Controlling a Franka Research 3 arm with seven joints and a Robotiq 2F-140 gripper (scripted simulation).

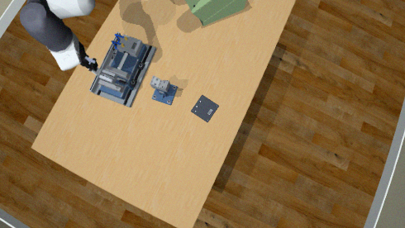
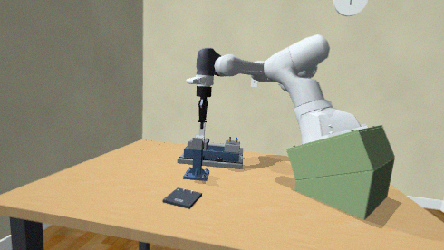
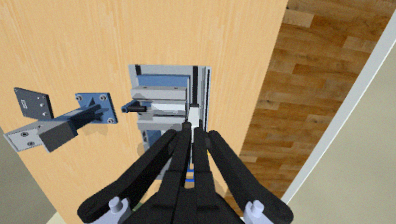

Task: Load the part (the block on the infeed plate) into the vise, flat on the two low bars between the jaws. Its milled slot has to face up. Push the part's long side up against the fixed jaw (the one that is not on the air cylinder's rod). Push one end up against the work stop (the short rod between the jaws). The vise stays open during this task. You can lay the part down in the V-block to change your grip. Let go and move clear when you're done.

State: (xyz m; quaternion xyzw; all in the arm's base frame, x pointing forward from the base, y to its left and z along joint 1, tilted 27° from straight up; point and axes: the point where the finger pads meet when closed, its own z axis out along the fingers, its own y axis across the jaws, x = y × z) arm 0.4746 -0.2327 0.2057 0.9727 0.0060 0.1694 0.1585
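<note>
Now: hand 50 mm to the right of the grey part and 40 mm above it. From my hand the other things lie so: vise (100 mm below, 70 mm to the left, 70 mm behind); dark work stop rod (110 mm to the left, 50 mm below); grey air cylinder (160 mm behind, 70 mm to the left, 60 mm below).
</note>
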